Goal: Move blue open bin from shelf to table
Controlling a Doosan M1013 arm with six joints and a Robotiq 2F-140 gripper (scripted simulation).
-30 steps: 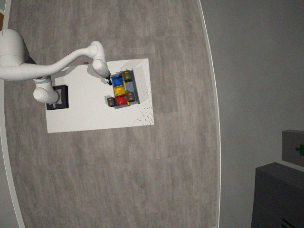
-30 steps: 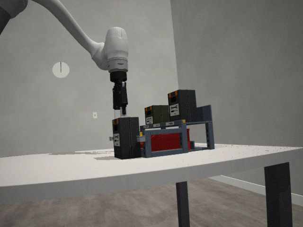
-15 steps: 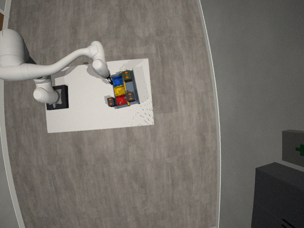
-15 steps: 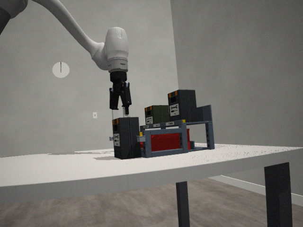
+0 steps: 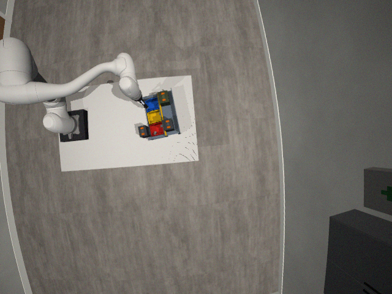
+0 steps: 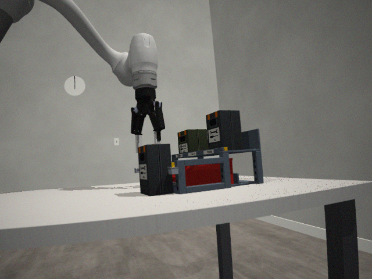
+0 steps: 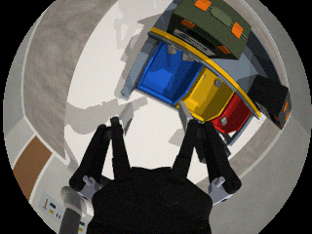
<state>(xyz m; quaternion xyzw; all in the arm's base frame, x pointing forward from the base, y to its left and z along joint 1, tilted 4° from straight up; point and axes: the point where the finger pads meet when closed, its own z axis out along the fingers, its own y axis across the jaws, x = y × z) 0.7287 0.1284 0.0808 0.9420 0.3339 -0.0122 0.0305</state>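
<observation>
Now: hand 11 cm above the blue open bin, 8 cm short of it and 1 cm to the right of it. Also, from my hand: yellow bin (11 cm below, 10 cm to the right, 10 cm ahead); then green box (17 cm ahead, 3 cm to the left); then red bin (21 cm to the right, 12 cm ahead, 11 cm below).
</observation>
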